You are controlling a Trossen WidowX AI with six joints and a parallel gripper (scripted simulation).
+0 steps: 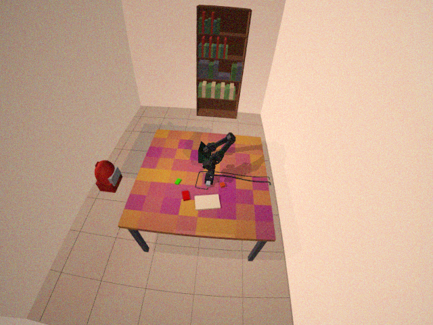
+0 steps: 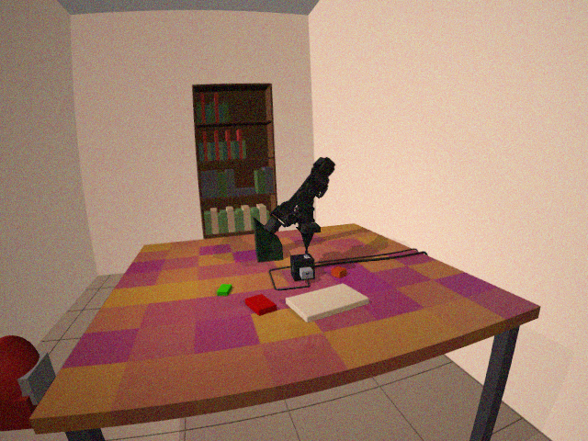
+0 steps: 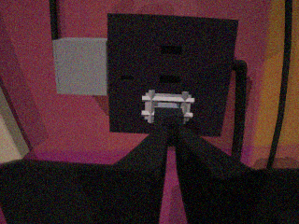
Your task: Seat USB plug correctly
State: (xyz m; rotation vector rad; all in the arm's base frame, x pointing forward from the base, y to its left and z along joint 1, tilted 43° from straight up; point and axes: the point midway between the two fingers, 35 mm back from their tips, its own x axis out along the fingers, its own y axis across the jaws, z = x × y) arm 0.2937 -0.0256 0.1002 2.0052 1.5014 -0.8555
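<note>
Right now my gripper tip is 2 cm above the dark USB plug. The rest, counted from my gripper tip: orange block 11 cm to the left, 10 cm below, 6 cm ahead; then red block 23 cm to the right, 17 cm ahead, 11 cm below; then white slab 24 cm ahead, 11 cm below, 4 cm to the right.
</note>
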